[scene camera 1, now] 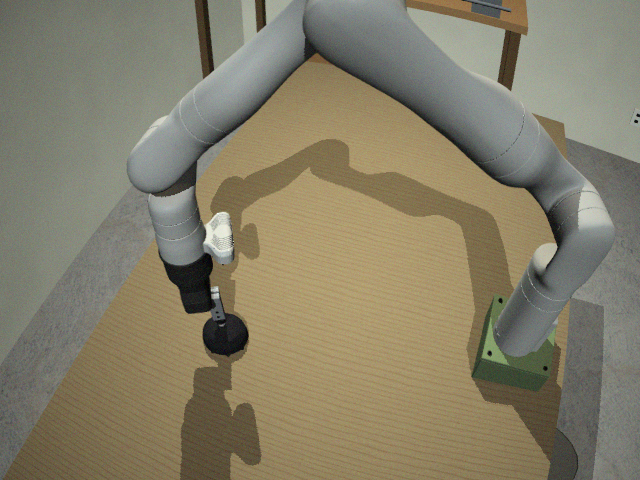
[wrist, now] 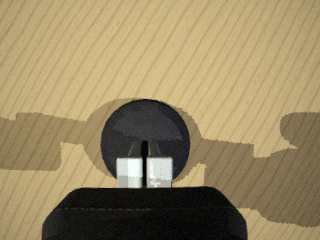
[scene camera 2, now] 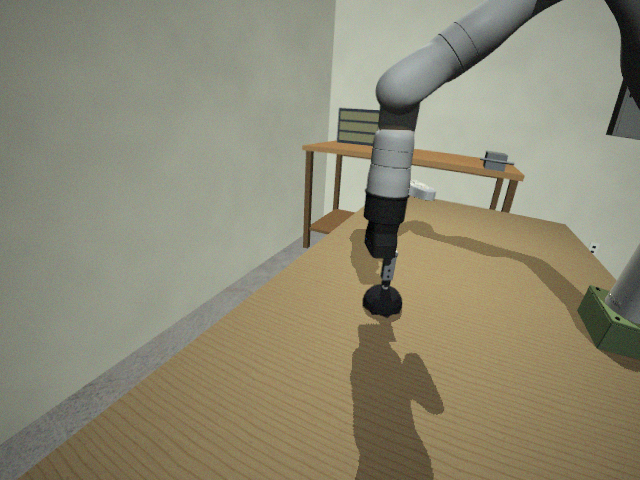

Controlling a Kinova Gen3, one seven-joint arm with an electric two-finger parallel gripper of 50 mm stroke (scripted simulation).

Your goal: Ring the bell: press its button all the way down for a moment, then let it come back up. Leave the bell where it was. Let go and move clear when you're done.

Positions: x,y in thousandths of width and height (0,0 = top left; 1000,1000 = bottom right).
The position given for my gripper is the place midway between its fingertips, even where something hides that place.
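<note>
I can see a bell (scene camera 1: 354,707) (wrist: 455,498) (scene camera 2: 605,628) from the scene cameras and from the wrist as well. The same views show me my gripper (scene camera 2: 604,580) (scene camera 1: 343,659) (wrist: 455,652).
</note>
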